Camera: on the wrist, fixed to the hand. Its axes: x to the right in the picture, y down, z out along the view.
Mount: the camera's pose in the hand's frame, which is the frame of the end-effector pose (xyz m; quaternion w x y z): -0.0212 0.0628 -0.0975 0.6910 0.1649 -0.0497 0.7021
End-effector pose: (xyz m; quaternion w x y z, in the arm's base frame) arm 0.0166 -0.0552 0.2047 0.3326 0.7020 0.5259 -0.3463
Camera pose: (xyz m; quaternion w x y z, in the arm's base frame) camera 0.0864 0.0009 0.2814 0.3833 0.8919 -0.2031 -0.1274
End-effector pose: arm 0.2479 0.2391 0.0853 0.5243 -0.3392 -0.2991 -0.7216
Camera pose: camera 0.2957 0.1570 0.0154 0.9099 -0.3938 -0.1136 -0.0643
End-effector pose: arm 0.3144 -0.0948 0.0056 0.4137 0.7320 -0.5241 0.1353
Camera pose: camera 0.2734 -0.0148 0.0819 0.0441 0.2128 -0.8743 0.4340
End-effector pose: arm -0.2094 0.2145 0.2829 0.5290 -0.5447 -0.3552 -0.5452
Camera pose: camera -0.1734 0.1128 0.2354 0.8205 -0.5656 0.0208 0.0803
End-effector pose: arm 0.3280 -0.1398 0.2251 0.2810 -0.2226 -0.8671 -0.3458
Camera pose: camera 0.4127 -0.1730 0.3001 0.4306 -0.7334 -0.5139 0.1124
